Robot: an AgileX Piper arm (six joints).
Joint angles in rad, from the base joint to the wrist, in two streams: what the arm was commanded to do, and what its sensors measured. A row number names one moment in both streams.
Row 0, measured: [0.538, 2.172, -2.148, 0.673, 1.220, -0.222]
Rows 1 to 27, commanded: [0.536, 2.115, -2.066, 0.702, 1.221, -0.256]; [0.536, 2.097, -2.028, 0.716, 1.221, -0.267]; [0.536, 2.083, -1.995, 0.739, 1.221, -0.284]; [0.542, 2.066, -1.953, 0.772, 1.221, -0.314]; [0.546, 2.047, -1.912, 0.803, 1.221, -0.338]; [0.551, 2.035, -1.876, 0.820, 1.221, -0.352]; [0.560, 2.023, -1.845, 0.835, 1.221, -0.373]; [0.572, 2.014, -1.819, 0.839, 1.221, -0.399]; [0.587, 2.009, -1.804, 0.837, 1.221, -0.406]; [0.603, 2.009, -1.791, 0.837, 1.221, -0.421]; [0.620, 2.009, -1.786, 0.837, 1.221, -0.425]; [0.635, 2.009, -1.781, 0.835, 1.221, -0.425]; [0.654, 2.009, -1.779, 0.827, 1.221, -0.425]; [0.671, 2.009, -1.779, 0.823, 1.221, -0.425]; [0.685, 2.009, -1.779, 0.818, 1.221, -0.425]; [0.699, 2.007, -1.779, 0.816, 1.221, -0.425]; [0.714, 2.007, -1.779, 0.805, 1.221, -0.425]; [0.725, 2.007, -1.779, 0.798, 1.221, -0.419]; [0.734, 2.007, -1.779, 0.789, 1.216, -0.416]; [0.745, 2.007, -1.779, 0.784, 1.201, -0.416]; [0.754, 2.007, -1.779, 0.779, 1.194, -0.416]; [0.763, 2.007, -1.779, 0.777, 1.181, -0.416]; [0.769, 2.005, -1.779, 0.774, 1.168, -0.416]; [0.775, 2.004, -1.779, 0.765, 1.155, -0.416]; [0.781, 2.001, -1.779, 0.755, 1.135, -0.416]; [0.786, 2.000, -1.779, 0.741, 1.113, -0.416]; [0.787, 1.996, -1.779, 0.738, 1.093, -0.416]
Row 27, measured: [0.774, 2.016, -1.784, 0.770, 1.167, -0.409]
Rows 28 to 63, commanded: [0.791, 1.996, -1.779, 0.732, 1.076, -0.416]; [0.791, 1.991, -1.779, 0.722, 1.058, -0.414]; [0.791, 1.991, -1.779, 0.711, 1.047, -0.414]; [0.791, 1.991, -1.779, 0.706, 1.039, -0.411]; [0.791, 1.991, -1.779, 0.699, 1.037, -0.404]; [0.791, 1.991, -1.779, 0.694, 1.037, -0.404]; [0.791, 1.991, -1.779, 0.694, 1.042, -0.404]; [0.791, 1.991, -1.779, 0.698, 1.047, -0.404]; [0.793, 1.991, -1.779, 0.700, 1.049, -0.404]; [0.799, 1.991, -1.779, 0.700, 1.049, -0.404]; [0.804, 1.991, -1.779, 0.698, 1.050, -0.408]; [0.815, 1.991, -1.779, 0.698, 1.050, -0.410]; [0.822, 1.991, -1.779, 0.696, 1.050, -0.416]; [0.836, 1.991, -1.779, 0.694, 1.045, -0.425]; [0.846, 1.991, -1.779, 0.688, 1.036, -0.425]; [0.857, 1.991, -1.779, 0.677, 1.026, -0.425]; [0.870, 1.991, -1.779, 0.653, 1.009, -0.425]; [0.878, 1.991, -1.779, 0.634, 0.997, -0.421]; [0.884, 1.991, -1.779, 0.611, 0.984, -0.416]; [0.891, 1.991, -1.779, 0.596, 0.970, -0.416]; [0.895, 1.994, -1.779, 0.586, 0.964, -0.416]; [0.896, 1.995, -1.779, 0.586, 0.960, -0.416]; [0.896, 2.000, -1.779, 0.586, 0.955, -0.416]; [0.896, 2.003, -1.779, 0.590, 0.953, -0.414]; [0.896, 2.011, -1.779, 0.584, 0.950, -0.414]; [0.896, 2.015, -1.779, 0.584, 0.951, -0.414]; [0.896, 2.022, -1.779, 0.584, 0.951, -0.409]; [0.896, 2.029, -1.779, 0.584, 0.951, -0.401]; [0.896, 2.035, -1.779, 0.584, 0.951, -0.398]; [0.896, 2.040, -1.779, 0.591, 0.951, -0.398]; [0.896, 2.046, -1.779, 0.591, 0.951, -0.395]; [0.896, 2.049, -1.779, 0.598, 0.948, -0.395]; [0.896, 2.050, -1.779, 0.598, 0.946, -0.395]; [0.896, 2.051, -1.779, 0.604, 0.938, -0.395]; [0.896, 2.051, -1.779, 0.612, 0.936, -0.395]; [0.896, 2.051, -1.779, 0.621, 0.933, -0.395]
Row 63, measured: [0.894, 2.052, -1.784, 0.593, 0.957, -0.398]
